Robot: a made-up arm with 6 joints. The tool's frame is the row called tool.
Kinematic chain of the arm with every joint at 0, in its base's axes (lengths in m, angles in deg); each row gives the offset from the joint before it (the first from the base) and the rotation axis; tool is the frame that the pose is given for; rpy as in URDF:
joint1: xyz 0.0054 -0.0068 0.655 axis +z
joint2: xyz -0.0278 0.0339 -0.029 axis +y
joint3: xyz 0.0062 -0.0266 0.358 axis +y
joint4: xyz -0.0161 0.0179 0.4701 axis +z
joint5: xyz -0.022 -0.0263 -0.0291 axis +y
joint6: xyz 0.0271 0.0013 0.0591 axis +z
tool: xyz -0.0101 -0.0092 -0.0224 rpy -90 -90 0
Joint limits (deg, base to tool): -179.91..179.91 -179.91..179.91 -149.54..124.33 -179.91..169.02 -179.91..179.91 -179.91..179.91
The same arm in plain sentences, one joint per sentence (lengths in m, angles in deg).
The arm has six revolute joints in a row. What follows holds with every joint at zero, and every direction is one of the base frame's.
The first joint sits 0.0054 m along +x and 0.0068 m along -y and 0.655 m along +z from the base frame's origin and rotates about +z, from -179.91 to 179.91 deg.
The second joint sits 0.0278 m along -x and 0.0339 m along +y and 0.029 m along -z from the first joint and rotates about +y, from -179.91 to 179.91 deg.
The third joint sits 0.0062 m along +x and 0.0266 m along -y and 0.358 m along +z from the second joint and rotates about +y, from -149.54 to 124.33 deg.
The fourth joint sits 0.0161 m along -x and 0.0179 m along +y and 0.4701 m along +z from the third joint and rotates about +z, from -179.91 to 169.02 deg.
The fifth joint sits 0.022 m along -x and 0.0263 m along -y and 0.0291 m along -z from the fourth joint and rotates about +y, from -179.91 to 179.91 deg.
The sixth joint sits 0.0271 m along +x and 0.0013 m along +y and 0.0591 m along +z from the fifth joint and rotates about +z, from -179.91 to 179.91 deg.
The tool frame, which is the frame that the pose is given for, sits 0.0101 m along -x and 0.0092 m along -y and 0.0224 m along -z from the sixth joint; its axes are the base frame's turned by roll -90, pitch -90 and yaw 0 deg (as in URDF: about the fixed x, then y, then z).

